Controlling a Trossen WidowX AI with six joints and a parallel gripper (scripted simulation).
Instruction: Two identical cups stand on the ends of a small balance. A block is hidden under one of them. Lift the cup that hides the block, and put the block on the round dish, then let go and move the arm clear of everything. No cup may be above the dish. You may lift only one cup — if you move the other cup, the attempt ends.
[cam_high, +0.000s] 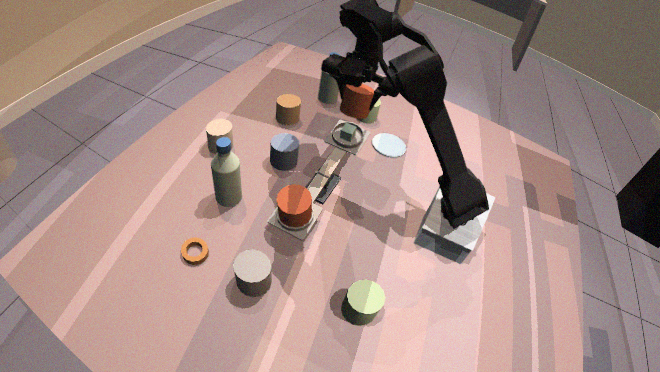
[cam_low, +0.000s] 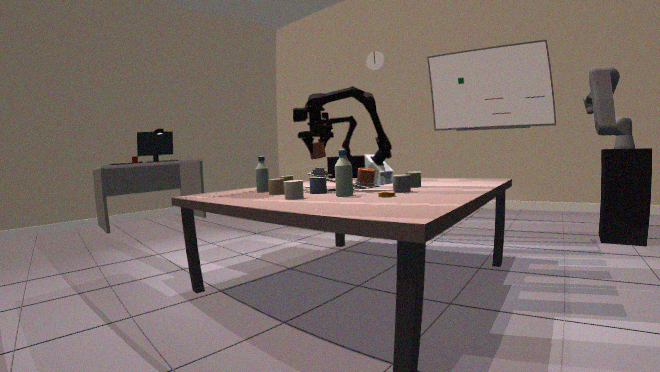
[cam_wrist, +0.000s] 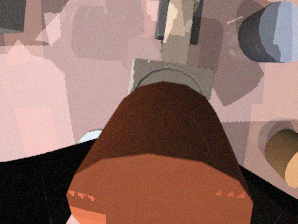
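Right now my gripper tip is 10 mm to the right of the pale green block and 80 mm above it. From my gripper tip the other things lie so: white round dish (80 mm behind, 120 mm to the right, 170 mm below); blue cup (110 mm ahead, 110 mm to the left, 130 mm below); small balance (130 mm to the left, 150 mm below).
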